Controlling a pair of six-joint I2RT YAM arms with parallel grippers.
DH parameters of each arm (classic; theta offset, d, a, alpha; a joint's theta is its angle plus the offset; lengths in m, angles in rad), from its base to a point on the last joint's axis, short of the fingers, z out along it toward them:
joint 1: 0 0.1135 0.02 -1.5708
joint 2: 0 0 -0.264 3.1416
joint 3: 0.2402 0 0.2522 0
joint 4: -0.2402 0 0.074 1.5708
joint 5: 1.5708 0 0 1.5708
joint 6: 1.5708 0.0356 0 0
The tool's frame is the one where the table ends.
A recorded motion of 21 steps. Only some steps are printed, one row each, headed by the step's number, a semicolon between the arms.
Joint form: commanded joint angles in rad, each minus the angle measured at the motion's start. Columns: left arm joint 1, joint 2, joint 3, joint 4, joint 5, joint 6; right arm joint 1, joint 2, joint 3, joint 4, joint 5, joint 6.
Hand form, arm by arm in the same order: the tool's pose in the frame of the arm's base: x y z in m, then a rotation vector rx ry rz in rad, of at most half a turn. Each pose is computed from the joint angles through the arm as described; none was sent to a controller.
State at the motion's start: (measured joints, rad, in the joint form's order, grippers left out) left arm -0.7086 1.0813 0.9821 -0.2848 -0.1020 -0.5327; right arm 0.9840 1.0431 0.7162 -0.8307 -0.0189 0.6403
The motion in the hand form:
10: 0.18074 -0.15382 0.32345 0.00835 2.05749 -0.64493; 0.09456 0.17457 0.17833 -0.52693 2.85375 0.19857
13: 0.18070 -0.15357 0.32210 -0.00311 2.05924 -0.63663; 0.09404 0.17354 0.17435 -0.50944 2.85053 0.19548
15: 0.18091 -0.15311 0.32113 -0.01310 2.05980 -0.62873; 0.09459 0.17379 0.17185 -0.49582 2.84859 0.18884
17: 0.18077 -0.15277 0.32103 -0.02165 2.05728 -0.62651; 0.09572 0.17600 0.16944 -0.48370 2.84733 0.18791
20: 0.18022 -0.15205 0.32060 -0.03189 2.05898 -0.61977; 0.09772 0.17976 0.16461 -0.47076 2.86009 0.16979
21: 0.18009 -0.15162 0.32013 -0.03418 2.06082 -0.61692; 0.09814 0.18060 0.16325 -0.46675 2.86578 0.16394
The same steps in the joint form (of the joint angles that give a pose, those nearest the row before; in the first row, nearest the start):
10: -0.0267 -0.0348 -0.0670 -0.0198 -0.1007 -0.0651; 0.1082 0.1855 -0.0417 0.0653 0.1182 0.0741
13: -0.0276 -0.0350 -0.0709 -0.0203 -0.1114 -0.0708; 0.1095 0.1856 -0.0587 0.0842 0.1262 0.0858
15: -0.0269 -0.0351 -0.0738 -0.0205 -0.1202 -0.0747; 0.1089 0.1923 -0.0649 0.0962 0.1335 0.0934
17: -0.0271 -0.0366 -0.0755 -0.0191 -0.1265 -0.0790; 0.1097 0.2072 -0.0658 0.1131 0.1376 0.1017
20: -0.0277 -0.0393 -0.0770 -0.0242 -0.1354 -0.0846; 0.1098 0.2422 -0.0612 0.1271 0.1392 0.1128
21: -0.0270 -0.0405 -0.0785 -0.0264 -0.1369 -0.0855; 0.1097 0.2517 -0.0599 0.1288 0.1384 0.1166

